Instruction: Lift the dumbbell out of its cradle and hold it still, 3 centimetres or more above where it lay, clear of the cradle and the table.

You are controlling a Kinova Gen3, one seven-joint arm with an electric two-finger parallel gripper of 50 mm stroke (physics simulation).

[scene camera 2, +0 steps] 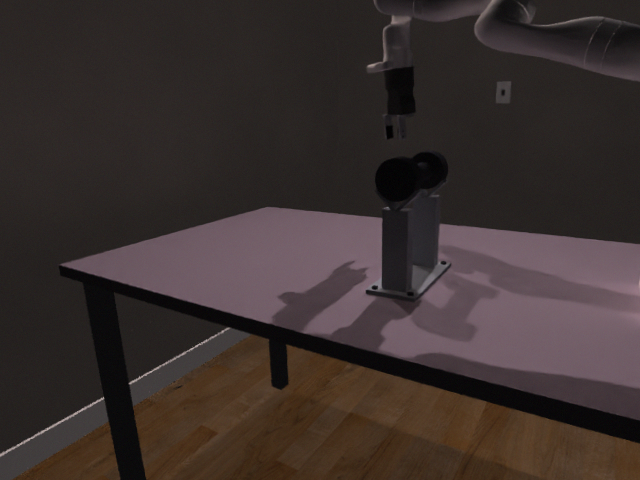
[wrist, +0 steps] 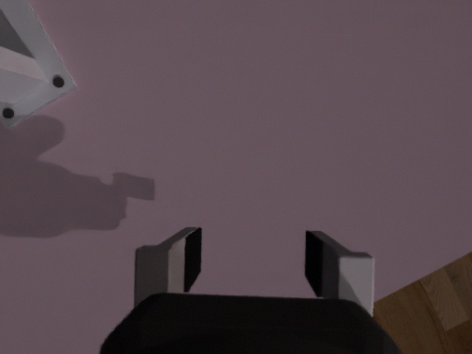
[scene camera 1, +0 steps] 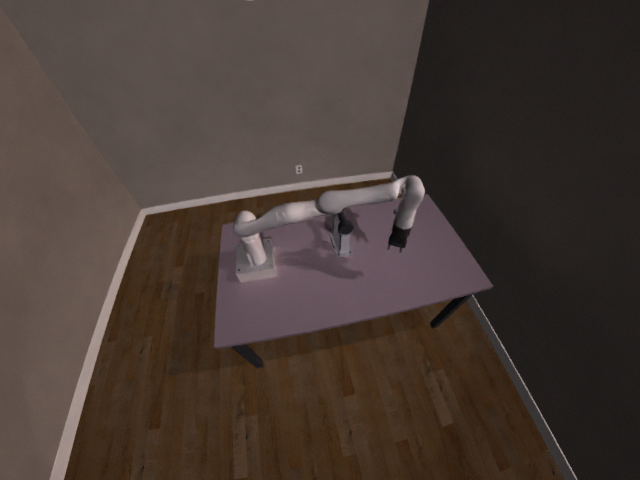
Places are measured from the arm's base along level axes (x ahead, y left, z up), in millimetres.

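Where they show: gripper, fingertip midpoint: (scene camera 2: 395,139) (wrist: 252,251) (scene camera 1: 394,249); arm's base at its link origin: (scene camera 1: 257,258).
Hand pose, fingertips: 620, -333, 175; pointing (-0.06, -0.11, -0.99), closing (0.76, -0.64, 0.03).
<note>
Things, the pixels of their top centre, and the offset from my fingertips, as dx, dy, dz. Level surfaces: height alone.
- dumbbell at its top centre: (scene camera 2: 414,154) (scene camera 1: 342,211) -114, +340, -14
- grey cradle at its top centre: (scene camera 2: 414,183) (scene camera 1: 341,218) -114, +340, -71
- table at its surface level: dz -270
The dumbbell (scene camera 1: 345,226) (scene camera 2: 397,179) has dark round heads and lies across the top of its cradle. The grey cradle (scene camera 1: 344,244) (scene camera 2: 397,250) has upright supports on a bolted base plate and stands on the table (scene camera 1: 310,299) (scene camera 2: 206,253) (wrist: 300,125). In the wrist view a corner of the cradle (wrist: 32,100) shows at the upper left; the dumbbell does not show there. My gripper (scene camera 1: 394,249) (scene camera 2: 395,135) (wrist: 252,251) is open and empty and points down. It hangs above the table, off to the right of the cradle in scene camera 1, not over it.
The arm's white base (scene camera 1: 256,268) stands at the left of the table. The arm's middle links (scene camera 1: 330,202) pass above the cradle region in scene camera 1 and hide part of it. A table edge with wooden floor (wrist: 430,305) beyond shows at the lower right of the wrist view.
</note>
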